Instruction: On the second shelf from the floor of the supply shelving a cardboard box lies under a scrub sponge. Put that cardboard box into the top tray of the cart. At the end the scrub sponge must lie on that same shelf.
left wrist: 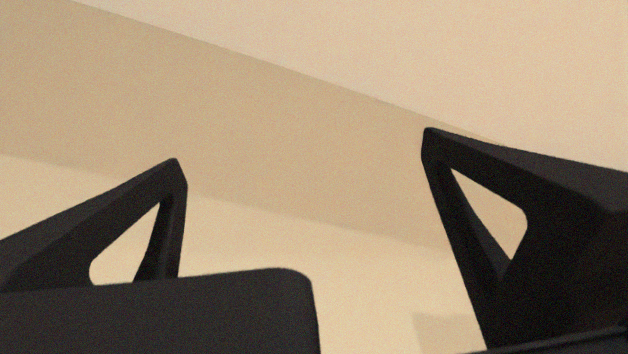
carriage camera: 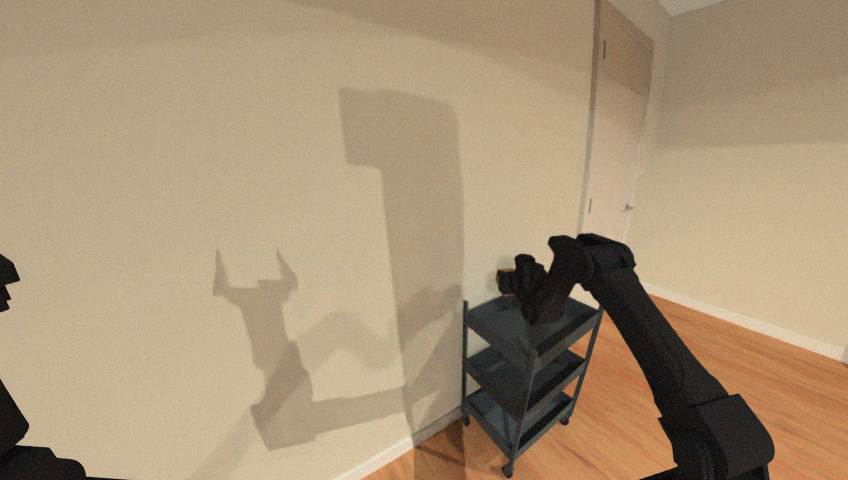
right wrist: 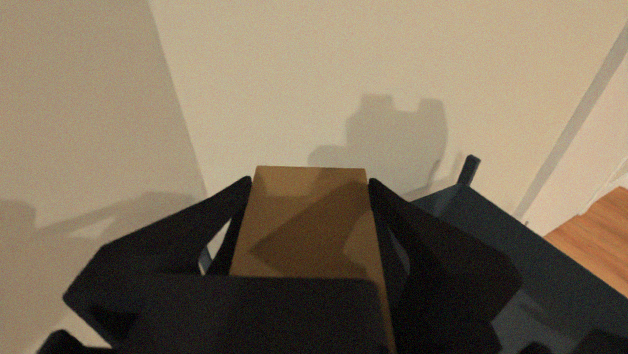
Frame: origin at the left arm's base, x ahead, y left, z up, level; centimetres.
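Where they show: left gripper, fingertip midpoint: point(left wrist: 302, 156); right gripper, fingertip midpoint: point(carriage camera: 506, 271) point(right wrist: 310, 186).
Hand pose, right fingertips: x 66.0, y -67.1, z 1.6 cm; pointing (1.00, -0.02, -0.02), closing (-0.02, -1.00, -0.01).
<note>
Each offset is from my right fingertips to the centre of the thing. "pt": to the spot under its first point. Level surfaces: height alone.
The brown cardboard box {dx -2.7, dy +0.1, dz -2.7 cm} point(right wrist: 310, 220) is between the fingers of my right gripper point(right wrist: 310, 186) point(carriage camera: 507, 281), which is shut on it. In the carriage camera, a small part of the box shows past the dark fingers, higher than the cart's top tray {pt dx -6.9, dy +4.8, dz -22.2 cm} point(carriage camera: 496, 336) and near its back left corner. In the right wrist view, the top tray {pt dx +14.6, dy -32.3, dz -22.1 cm} point(right wrist: 530, 237) lies to the right of the box and lower. I cannot tell whether the box is over the tray. My left gripper point(left wrist: 302, 156) is open and empty, facing the wall. The supply shelving and scrub sponge do not show.
The dark cart point(carriage camera: 526, 395) has three trays and stands close beside the beige wall point(carriage camera: 208, 148). My right arm point(carriage camera: 648, 339) reaches over it from the right. A door point(carriage camera: 621, 136) is behind, at the right. Wooden floor {dz -94.0 cm} point(carriage camera: 684, 333) shows right of the cart.
</note>
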